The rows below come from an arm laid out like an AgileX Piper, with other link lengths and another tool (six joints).
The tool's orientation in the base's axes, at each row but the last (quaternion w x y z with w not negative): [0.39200, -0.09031, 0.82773, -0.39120]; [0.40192, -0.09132, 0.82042, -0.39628]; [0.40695, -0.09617, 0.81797, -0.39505]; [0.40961, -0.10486, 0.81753, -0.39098]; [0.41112, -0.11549, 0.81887, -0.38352]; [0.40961, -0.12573, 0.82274, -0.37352]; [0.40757, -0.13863, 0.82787, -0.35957]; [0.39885, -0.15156, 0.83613, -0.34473]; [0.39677, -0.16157, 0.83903, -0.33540]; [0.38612, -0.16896, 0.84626, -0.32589]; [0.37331, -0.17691, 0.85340, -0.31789]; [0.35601, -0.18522, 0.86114, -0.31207]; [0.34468, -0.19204, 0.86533, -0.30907]
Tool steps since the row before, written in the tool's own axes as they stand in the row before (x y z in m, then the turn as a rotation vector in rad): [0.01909, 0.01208, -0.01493, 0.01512, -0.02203, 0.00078]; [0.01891, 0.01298, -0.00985, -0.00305, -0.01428, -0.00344]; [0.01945, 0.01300, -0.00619, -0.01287, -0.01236, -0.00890]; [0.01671, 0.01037, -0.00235, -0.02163, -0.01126, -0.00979]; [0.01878, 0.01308, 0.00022, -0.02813, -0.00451, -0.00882]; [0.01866, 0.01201, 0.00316, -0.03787, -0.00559, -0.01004]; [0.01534, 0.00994, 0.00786, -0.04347, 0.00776, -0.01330]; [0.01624, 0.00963, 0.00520, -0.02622, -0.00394, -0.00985]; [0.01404, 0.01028, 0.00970, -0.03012, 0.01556, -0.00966]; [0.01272, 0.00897, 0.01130, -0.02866, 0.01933, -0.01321]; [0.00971, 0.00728, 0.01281, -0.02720, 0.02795, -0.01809]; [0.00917, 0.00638, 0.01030, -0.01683, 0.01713, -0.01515]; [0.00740, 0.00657, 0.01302, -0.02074, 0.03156, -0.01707]
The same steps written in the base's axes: [-0.02176, 0.00809, -0.01395, -0.01313, -0.02228, 0.00678]; [-0.01750, 0.00551, -0.01692, -0.00291, -0.00614, 0.01337]; [-0.01510, 0.00290, -0.01868, -0.00026, 0.00294, 0.01972]; [-0.01096, 0.00005, -0.01650, 0.00486, 0.00848, 0.02439]; [-0.01011, -0.00071, -0.02052, 0.01058, 0.01583, 0.02295]; [-0.00819, -0.00291, -0.02066, 0.01570, 0.02071, 0.02985]; [-0.00293, -0.00482, -0.01908, 0.01755, 0.03459, 0.02495]; [-0.00611, -0.00405, -0.01816, 0.00899, 0.01552, 0.02187]; [-0.00143, -0.00433, -0.01939, 0.01151, 0.03163, 0.01048]; [0.00012, -0.00504, -0.01856, 0.00773, 0.03509, 0.00885]; [0.00274, -0.00514, -0.01666, 0.00255, 0.04265, 0.00481]; [0.00067, -0.00444, -0.01452, -0.00129, 0.02787, 0.00527]; [0.00343, -0.00445, -0.01536, -0.00169, 0.04139, -0.00140]
